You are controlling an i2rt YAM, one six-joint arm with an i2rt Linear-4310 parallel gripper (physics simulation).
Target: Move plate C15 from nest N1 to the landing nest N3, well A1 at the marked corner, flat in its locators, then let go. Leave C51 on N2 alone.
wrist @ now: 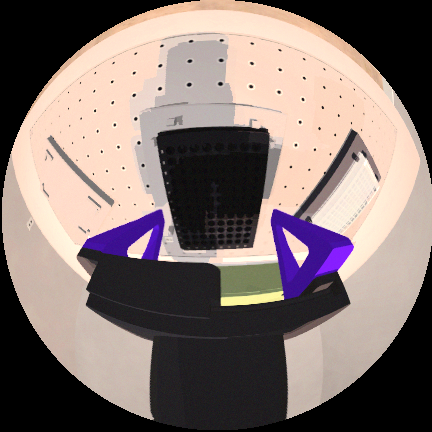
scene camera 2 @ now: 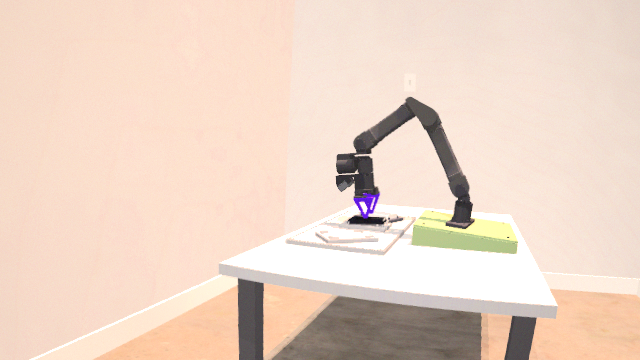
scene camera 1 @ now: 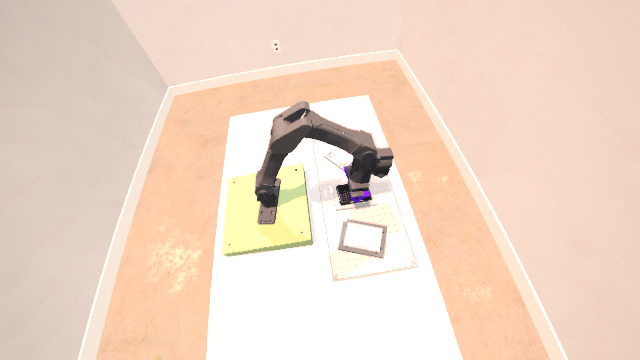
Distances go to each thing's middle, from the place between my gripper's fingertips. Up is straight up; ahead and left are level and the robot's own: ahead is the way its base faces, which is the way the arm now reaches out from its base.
Labels:
The black well plate (wrist: 213,176) is 20 mm below my hand. Round my hand: grey-framed white tray (scene camera 1: 360,236): 30 mm ahead, 180 mm to the right, 20 mm below.

